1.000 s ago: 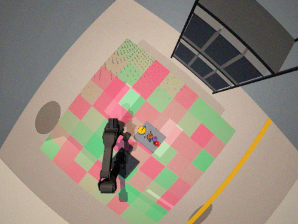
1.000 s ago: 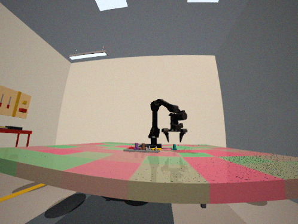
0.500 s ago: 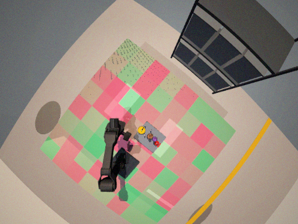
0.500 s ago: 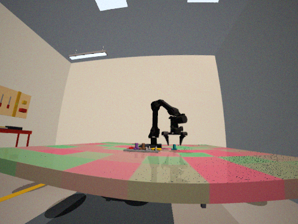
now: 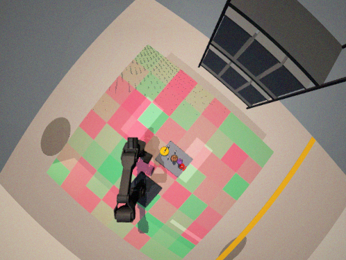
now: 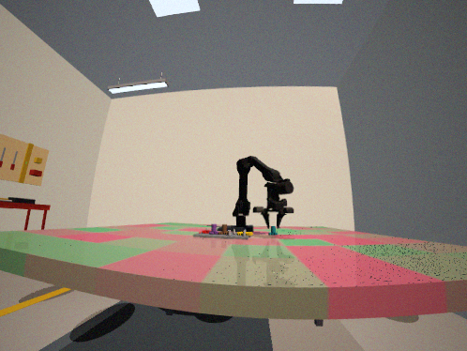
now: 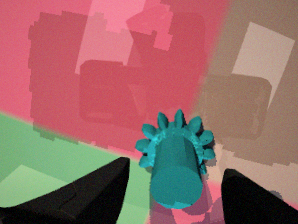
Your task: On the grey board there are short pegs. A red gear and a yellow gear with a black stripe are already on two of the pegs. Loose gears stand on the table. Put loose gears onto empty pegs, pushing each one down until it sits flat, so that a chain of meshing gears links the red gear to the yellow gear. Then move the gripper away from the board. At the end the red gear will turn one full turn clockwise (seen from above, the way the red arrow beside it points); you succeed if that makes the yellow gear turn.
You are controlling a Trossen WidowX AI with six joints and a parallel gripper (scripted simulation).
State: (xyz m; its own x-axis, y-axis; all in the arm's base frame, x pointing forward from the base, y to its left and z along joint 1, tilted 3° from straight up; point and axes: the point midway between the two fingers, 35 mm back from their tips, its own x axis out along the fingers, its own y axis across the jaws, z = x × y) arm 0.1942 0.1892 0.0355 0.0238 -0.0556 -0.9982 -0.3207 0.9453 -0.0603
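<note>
My gripper tip is 13 cm short of the brown gear and 20 cm to the left of it. Also, from my gripper tip: purple gear 14 cm ahead, 24 cm to the right; then yellow gear 12 cm ahead, 12 cm to the right, 1 cm below; then teal gear 1 cm below.
</note>
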